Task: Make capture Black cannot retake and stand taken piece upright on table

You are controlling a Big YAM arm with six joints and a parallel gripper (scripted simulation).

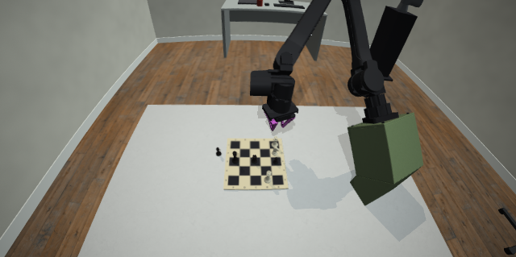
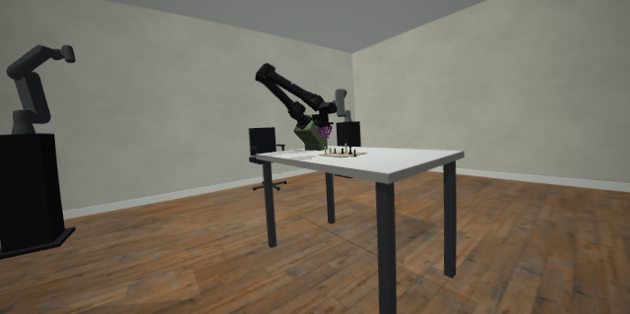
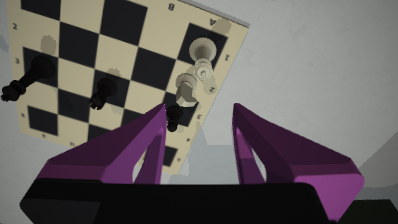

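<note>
My hand is 8 cm above the white chess piece. Round my hand: white piece 15 cm to the left, 8 cm below, 3 cm ahead; then chessboard 11 cm below, 8 cm to the left, 7 cm ahead; then black pawn 9 cm below, 8 cm ahead, 7 cm to the left.
</note>
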